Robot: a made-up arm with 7 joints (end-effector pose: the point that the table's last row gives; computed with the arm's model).
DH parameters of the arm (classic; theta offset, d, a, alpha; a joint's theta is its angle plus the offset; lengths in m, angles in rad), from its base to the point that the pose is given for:
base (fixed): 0 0 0 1.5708
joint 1: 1.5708 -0.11 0 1.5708
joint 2: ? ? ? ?
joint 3: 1.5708 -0.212 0 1.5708
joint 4: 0 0 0 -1.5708
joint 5: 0 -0.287 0 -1.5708
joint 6: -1.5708 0 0 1.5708
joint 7: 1.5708 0 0 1.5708
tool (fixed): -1.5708 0 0 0
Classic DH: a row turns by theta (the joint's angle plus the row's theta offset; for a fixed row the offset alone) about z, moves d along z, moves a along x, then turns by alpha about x.
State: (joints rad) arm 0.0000 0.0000 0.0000 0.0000 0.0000 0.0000 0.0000
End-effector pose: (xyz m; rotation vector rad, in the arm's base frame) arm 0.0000 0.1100 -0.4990 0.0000 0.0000 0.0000
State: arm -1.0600 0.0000 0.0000 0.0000 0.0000 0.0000 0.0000
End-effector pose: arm -0.4353 0.1100 -0.2439 0.0000 1.0600 0.0000
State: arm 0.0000 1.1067 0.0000 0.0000 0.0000 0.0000 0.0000
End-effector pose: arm 0.0000 0.5562 -0.2234 1.1067 0.0000 0.0000
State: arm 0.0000 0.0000 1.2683 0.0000 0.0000 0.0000 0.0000
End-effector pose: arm 0.0000 0.1100 -0.4990 0.0000 0.0000 1.2683
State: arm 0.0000 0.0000 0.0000 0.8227 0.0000 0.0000 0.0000
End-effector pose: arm 0.2104 0.1100 -0.4072 0.0000 -0.8227 0.0000
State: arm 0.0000 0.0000 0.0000 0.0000 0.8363 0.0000 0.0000
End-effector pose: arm 0.0000 0.1100 -0.4990 0.0000 0.0000 0.8363
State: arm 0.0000 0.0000 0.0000 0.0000 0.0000 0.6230 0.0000
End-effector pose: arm 0.0000 0.1100 -0.4990 0.0000 0.6230 0.0000
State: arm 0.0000 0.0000 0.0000 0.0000 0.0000 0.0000 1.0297
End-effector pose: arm 0.0000 0.1100 -0.4990 -1.0297 0.0000 0.0000
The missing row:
joint 2: 1.5708 0 0 1.5708
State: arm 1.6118 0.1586 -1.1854 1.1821 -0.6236 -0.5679 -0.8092
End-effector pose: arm 0.3512 -0.0824 0.1143 -0.4170 2.4034 0.9004
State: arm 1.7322 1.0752 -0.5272 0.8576 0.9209 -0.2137 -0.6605
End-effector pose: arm 0.2523 0.4097 0.2311 0.6463 -2.4506 1.2857
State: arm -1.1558 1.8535 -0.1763 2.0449 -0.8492 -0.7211 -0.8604
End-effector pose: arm 0.0827 0.2003 -0.2383 -0.6985 -1.6863 -1.9478
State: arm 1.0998 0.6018 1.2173 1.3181 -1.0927 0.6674 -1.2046
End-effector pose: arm 0.1206 0.4855 0.0466 2.0600 0.0622 1.9818
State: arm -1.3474 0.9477 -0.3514 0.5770 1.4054 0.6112 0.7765
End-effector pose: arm -0.2676 0.4460 -0.2115 -0.0490 0.7385 0.8897
